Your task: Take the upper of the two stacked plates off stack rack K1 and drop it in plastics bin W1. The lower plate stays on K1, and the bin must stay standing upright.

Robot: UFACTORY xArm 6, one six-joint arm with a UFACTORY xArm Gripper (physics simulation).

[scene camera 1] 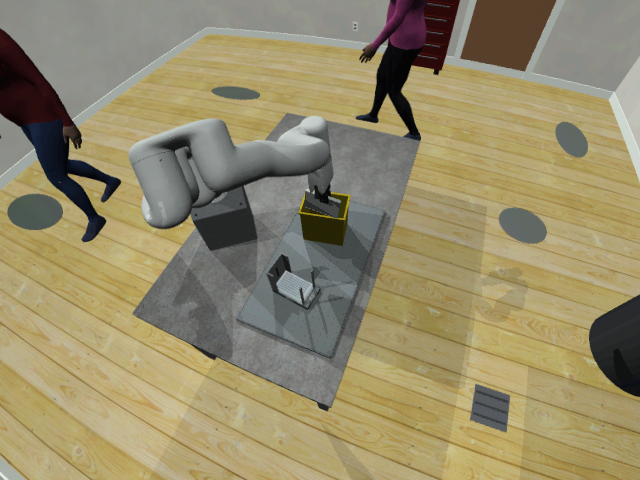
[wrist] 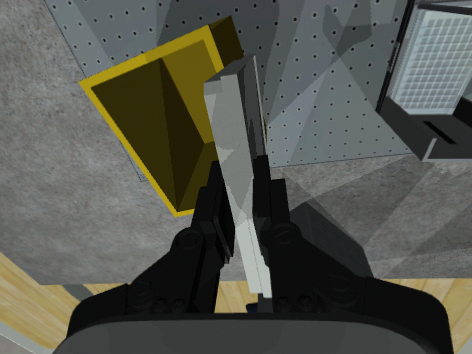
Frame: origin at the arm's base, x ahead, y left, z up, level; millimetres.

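Seen in the pictures: gripper, fingertip midpoint: point(scene camera 1: 325, 200) point(wrist: 244, 178).
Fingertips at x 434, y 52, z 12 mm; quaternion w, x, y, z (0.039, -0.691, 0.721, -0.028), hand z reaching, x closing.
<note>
A point is followed by its place in that frame.
My gripper point(scene camera 1: 322, 196) @[y 52, x 434, z 12 mm] point(wrist: 244, 178) @[y 52, x 434, z 12 mm] is shut on the upper plate point(scene camera 1: 321, 204) @[y 46, x 420, z -8 mm] point(wrist: 232, 130) @[y 49, x 470, z 28 mm], a grey slab held on edge and tilted. In the scene view the plate is at the mouth of the yellow plastics bin W1 point(scene camera 1: 323, 228) point(wrist: 132, 162), partly below its rim. The bin stands upright. In the wrist view the plate covers the bin's right side. The lower plate point(scene camera 1: 294, 286) @[y -174, x 384, z -247 mm] point(wrist: 431, 65) @[y -165, x 384, z -247 mm], pale with a grid of wells, lies in the dark stack rack K1 point(scene camera 1: 273, 283) @[y -211, x 323, z -194 mm] point(wrist: 407, 127) @[y -118, x 338, z -180 mm]. How deep the held plate reaches is hard to tell.
The bin and rack stand on a perforated grey board point(scene camera 1: 310, 330) @[y -304, x 496, z -278 mm] point(wrist: 320, 120) @[y -32, x 319, z -278 mm] on the grey table point(scene camera 1: 180, 294) @[y -345, x -50, z -290 mm] point(wrist: 60, 200) @[y 583, x 215, z -291 mm]. The robot's dark base block point(scene camera 1: 227, 227) @[y -56, x 48, z -167 mm] is left of the bin. Two people stand beyond the table.
</note>
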